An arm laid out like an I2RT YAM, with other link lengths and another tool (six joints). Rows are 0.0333 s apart.
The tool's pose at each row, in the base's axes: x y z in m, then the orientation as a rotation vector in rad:
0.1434 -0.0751 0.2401 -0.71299 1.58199 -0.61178
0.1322 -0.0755 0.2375 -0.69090 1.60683 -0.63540
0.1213 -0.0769 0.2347 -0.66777 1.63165 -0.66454
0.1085 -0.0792 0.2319 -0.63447 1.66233 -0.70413
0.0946 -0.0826 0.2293 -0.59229 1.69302 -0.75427
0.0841 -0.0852 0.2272 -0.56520 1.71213 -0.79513
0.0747 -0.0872 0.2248 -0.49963 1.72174 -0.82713
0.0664 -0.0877 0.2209 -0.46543 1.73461 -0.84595
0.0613 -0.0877 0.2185 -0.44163 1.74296 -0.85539
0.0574 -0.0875 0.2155 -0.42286 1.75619 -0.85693
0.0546 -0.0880 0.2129 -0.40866 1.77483 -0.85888
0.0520 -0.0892 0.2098 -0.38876 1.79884 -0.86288
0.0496 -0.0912 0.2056 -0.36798 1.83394 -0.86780
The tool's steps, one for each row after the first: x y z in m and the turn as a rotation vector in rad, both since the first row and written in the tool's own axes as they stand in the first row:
0.0029 0.0028 -0.0108 0.01591 0.03290 0.00396
0.0066 0.0050 -0.0213 0.03502 0.06830 0.00521
0.0111 0.0068 -0.0336 0.06273 0.11426 0.00745
0.0165 0.0079 -0.0471 0.10025 0.16598 0.00883
0.0206 0.0087 -0.0573 0.12837 0.20274 0.00436
0.0244 0.0101 -0.0664 0.17780 0.23255 0.02783
0.0280 0.0135 -0.0741 0.20105 0.25628 0.03948
0.0300 0.0158 -0.0789 0.21559 0.27087 0.04957
0.0321 0.0185 -0.0824 0.22130 0.28564 0.06164
0.0344 0.0204 -0.0848 0.22220 0.30467 0.07111
0.0376 0.0221 -0.0870 0.22487 0.33015 0.08327
0.0420 0.0241 -0.0889 0.22347 0.36584 0.09624

